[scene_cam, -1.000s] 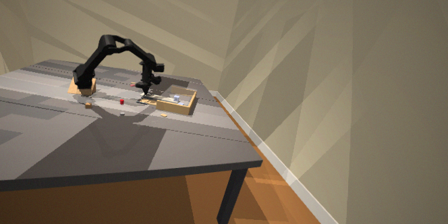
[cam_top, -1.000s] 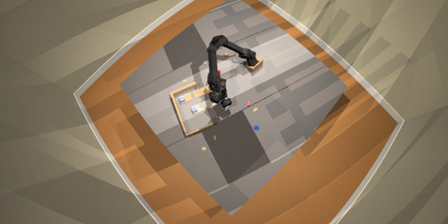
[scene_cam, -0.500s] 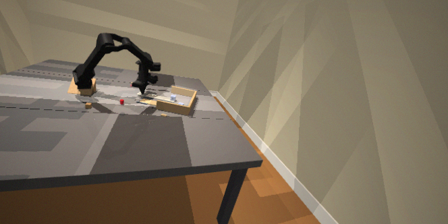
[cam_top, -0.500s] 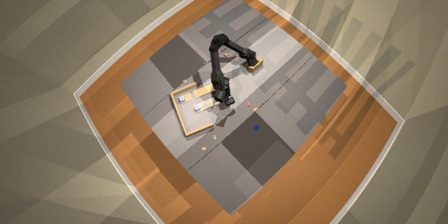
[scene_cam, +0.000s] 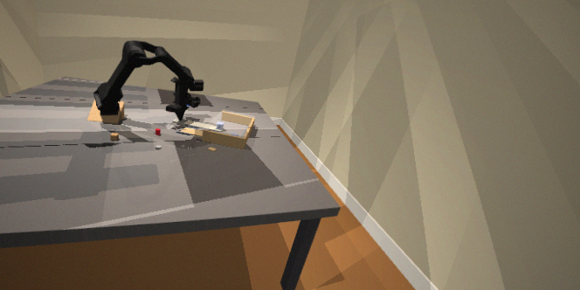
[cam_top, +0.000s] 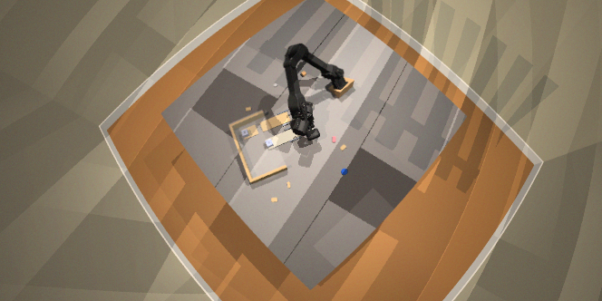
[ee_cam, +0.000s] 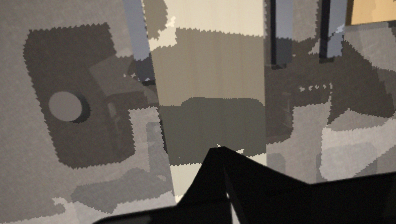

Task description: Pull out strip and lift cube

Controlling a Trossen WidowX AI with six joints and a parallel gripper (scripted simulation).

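My gripper tip is now 9 cm short of the strip and 4 cm to the left of it. Also, from my gripper tip: blue piece 29 cm to the left, 5 cm ahead; red cylinder 17 cm to the right, 9 cm behind, 1 cm above; pink block 14 cm to the left, 5 cm behind.
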